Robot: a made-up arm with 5 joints. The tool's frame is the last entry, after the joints.
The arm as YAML. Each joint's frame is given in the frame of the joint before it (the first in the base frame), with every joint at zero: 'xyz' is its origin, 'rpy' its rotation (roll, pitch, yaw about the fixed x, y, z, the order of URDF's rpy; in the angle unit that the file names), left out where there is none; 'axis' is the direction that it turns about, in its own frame. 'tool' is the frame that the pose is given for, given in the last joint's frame.
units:
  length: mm
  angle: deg
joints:
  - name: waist
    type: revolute
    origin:
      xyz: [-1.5, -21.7, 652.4]
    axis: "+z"
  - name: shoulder
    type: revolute
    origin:
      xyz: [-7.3, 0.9, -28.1]
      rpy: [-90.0, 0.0, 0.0]
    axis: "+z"
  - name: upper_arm
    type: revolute
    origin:
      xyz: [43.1, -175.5, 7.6]
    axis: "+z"
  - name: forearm
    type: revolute
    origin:
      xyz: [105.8, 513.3, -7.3]
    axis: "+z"
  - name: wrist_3
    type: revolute
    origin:
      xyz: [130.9, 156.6, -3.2]
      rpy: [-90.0, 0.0, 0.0]
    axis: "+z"
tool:
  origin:
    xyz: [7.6, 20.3, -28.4]
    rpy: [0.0, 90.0, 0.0]
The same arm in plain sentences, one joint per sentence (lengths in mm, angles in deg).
The arm has five revolute joints in a row. What follows holds with every joint at zero, and every direction is one of the base frame's.
The first joint is mounted 1.5 mm along -x and 21.7 mm along -y and 652.4 mm along +z from the base frame's origin and turns about +z.
The second joint is mounted 7.3 mm along -x and 0.9 mm along +y and 28.1 mm along -z from the first joint and turns about +y.
The third joint is mounted 43.1 mm along +x and 7.6 mm along +y and 175.5 mm along +z from the second joint and turns about +y.
The fourth joint is mounted 105.8 mm along +x and 7.3 mm along -y and 513.3 mm along -z from the third joint and turns about +y.
The fifth joint is mounted 130.9 mm along +x and 3.2 mm along -y and 156.6 mm along -z from the fourth joint and turns about -z.
The tool frame, which is the frame that the pose is given for, is mounted 7.6 mm along +x and 20.3 mm along -y and 28.4 mm along +z from the fifth joint; its axes are the base frame's turned by roll 180, pitch -90 and yaw 0 deg (as in URDF: about the fixed x, then y, then z).

